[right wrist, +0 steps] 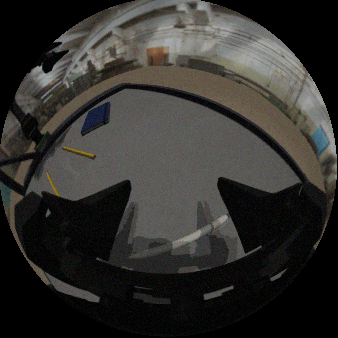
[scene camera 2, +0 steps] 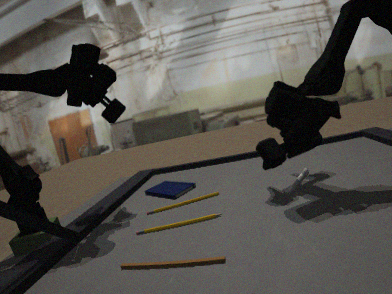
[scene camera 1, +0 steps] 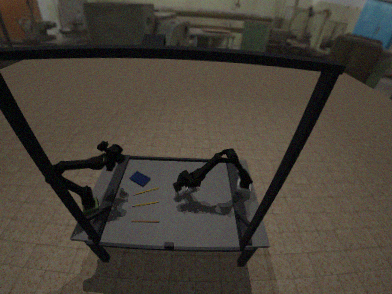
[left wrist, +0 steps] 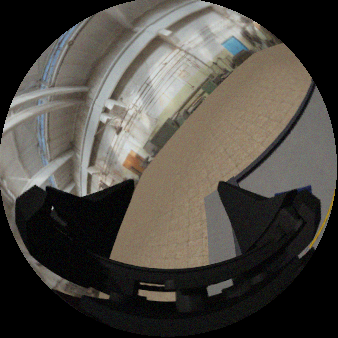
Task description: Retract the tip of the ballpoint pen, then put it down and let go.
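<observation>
A light grey pen lies on the grey table, below and beyond the right gripper. In the right wrist view it shows across the gap between the fingers, partly in shadow; its tip is too dark and small to make out. My right gripper is open and empty, a little above the table. My left gripper is open and empty, high over the table's left edge in the scene views, away from the pen.
A blue notebook lies toward the table's back left. Two yellow pencils, one nearer the notebook and one in front of it, lie left of the pen. A brown stick lies nearer the front.
</observation>
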